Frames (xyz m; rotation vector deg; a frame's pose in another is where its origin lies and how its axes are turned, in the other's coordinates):
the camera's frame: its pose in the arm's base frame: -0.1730 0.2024 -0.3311 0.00 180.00 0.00
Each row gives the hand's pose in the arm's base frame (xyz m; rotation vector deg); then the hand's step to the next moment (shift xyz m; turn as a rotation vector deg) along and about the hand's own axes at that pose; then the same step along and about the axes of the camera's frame.
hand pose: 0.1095 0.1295 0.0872 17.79 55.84 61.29
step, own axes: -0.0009 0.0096 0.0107 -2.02 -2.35 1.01
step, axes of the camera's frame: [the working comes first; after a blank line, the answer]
step, axes of the arm's base frame: 0.0027 0.0063 0.0127 1.93 -2.62 0.11

-0.0027 0.0063 -0.0127 -1.93 -2.62 -0.11
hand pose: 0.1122 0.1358 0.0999 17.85 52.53 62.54
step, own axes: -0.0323 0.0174 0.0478 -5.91 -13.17 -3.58
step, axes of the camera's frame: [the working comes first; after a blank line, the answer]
step, axes of the arm's base frame: 0.0209 -0.0100 0.0556 4.58 -11.92 -7.62

-0.0209 -0.0100 -0.0556 -4.58 -11.92 7.62
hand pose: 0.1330 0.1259 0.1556 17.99 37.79 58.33
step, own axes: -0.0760 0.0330 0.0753 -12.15 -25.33 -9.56
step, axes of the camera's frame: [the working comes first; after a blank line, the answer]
step, axes of the arm's base frame: -0.0013 -0.0447 0.1026 6.81 -23.75 -16.43

0.0013 -0.0447 -0.1026 -6.81 -23.75 16.43
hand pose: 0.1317 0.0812 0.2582 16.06 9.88 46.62
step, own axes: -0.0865 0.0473 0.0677 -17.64 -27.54 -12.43
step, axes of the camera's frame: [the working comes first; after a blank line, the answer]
step, axes of the arm's base frame: -0.0736 -0.0449 0.0828 3.89 -28.72 -19.60

0.0736 -0.0449 -0.0828 -3.89 -28.72 19.60
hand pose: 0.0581 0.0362 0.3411 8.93 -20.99 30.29
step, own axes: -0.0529 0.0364 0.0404 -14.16 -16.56 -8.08
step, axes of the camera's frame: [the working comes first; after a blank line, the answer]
step, axes of the arm's base frame: -0.0734 -0.0031 0.0191 -0.32 -18.77 -13.69

0.0734 -0.0031 -0.0191 0.32 -18.77 13.69
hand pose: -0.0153 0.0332 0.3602 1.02 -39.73 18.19
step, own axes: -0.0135 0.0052 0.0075 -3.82 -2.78 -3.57
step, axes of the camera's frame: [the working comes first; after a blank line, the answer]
step, axes of the arm's base frame: -0.0160 0.0002 -0.0032 0.29 -3.29 -4.91

0.0160 0.0002 0.0032 -0.29 -3.29 4.91
